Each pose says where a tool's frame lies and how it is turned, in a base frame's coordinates. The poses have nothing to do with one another.
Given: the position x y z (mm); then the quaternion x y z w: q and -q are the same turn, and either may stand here.
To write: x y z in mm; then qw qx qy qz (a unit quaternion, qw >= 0). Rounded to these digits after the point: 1 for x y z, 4 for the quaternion.
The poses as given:
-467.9 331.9 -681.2 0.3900 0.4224 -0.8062 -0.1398
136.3 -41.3 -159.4 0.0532 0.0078 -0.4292 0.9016
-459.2 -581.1 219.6 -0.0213 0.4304 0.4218 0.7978
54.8 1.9 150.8 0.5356 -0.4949 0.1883 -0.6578
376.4 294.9 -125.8 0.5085 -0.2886 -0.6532 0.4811
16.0 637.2 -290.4 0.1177 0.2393 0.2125 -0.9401
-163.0 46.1 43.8 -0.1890 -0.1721 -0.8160 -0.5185
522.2 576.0 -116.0 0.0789 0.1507 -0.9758 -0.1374
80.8 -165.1 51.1 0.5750 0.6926 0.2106 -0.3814
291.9 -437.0 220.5 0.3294 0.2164 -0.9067 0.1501
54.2 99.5 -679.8 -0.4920 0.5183 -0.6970 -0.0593
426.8 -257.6 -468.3 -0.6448 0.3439 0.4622 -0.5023
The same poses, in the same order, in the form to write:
-467.9 331.9 -681.2 0.1398 -0.3900 -0.4224 0.8062
136.3 -41.3 -159.4 0.9016 0.0532 0.0078 -0.4292
-459.2 -581.1 219.6 0.7978 -0.0213 0.4304 0.4218
54.8 1.9 150.8 0.6578 -0.5356 0.4949 -0.1883
376.4 294.9 -125.8 0.4811 0.5085 -0.2886 -0.6532
16.0 637.2 -290.4 0.9401 -0.1177 -0.2393 -0.2125
-163.0 46.1 43.8 0.5185 0.1890 0.1721 0.8160
522.2 576.0 -116.0 0.1374 -0.0789 -0.1507 0.9758
80.8 -165.1 51.1 0.3814 -0.5750 -0.6926 -0.2106
291.9 -437.0 220.5 0.1501 0.3294 0.2164 -0.9067
54.2 99.5 -679.8 0.0593 0.4920 -0.5183 0.6970
426.8 -257.6 -468.3 0.5023 0.6448 -0.3439 -0.4622

